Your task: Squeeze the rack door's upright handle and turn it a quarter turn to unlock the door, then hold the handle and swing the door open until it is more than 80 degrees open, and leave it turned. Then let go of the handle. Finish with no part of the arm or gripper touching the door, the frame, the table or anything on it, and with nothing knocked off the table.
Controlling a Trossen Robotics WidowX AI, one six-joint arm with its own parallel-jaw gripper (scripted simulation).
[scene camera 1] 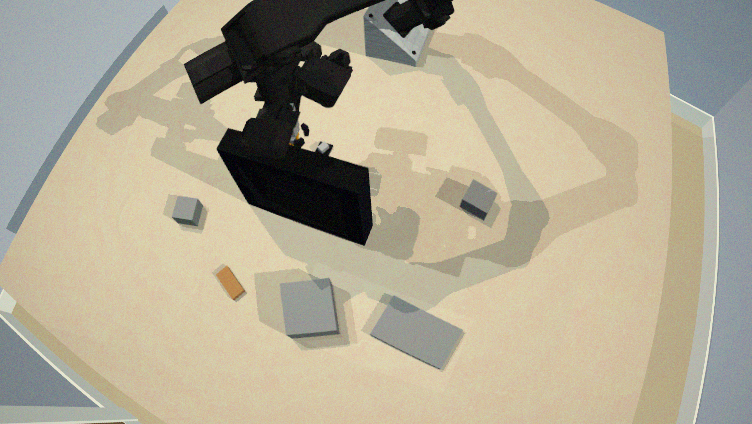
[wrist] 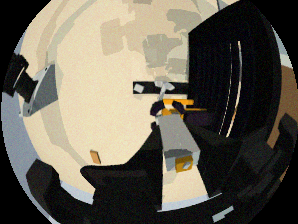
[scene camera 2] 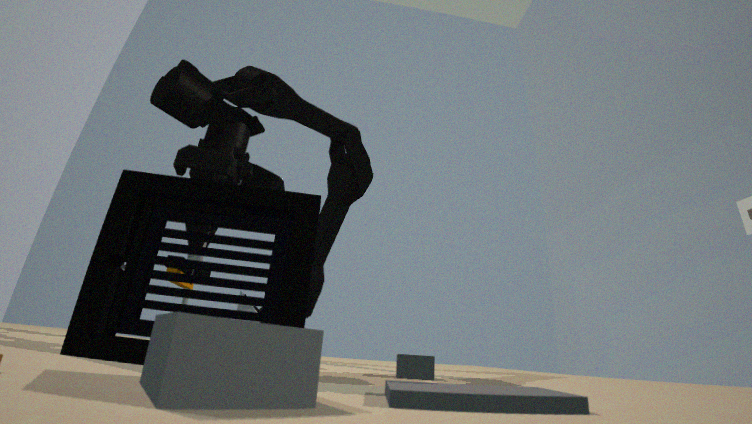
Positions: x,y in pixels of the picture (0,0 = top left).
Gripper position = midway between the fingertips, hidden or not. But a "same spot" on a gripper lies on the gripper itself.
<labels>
my gripper: scene camera 1; wrist 171,127; scene camera 2
same spot on my gripper: (scene camera 1: 286,113) = (scene camera 2: 227,183)
</labels>
